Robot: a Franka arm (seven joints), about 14 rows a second.
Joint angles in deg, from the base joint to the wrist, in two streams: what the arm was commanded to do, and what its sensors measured. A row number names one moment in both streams.
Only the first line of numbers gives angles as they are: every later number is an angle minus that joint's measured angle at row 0.
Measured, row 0: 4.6 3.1 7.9 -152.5 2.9 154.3 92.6
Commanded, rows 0 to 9: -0.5 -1.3 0.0 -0.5 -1.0 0.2 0.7; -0.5 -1.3 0.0 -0.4 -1.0 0.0 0.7; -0.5 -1.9 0.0 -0.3 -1.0 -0.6 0.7; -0.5 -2.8 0.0 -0.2 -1.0 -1.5 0.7; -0.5 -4.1 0.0 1.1 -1.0 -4.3 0.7; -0.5 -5.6 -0.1 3.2 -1.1 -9.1 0.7; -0.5 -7.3 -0.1 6.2 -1.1 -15.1 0.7; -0.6 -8.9 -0.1 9.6 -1.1 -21.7 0.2; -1.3 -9.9 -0.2 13.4 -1.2 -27.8 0.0; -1.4 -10.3 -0.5 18.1 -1.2 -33.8 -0.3
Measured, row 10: -0.2 -7.1 -0.2 10.7 -0.3 -22.7 0.0
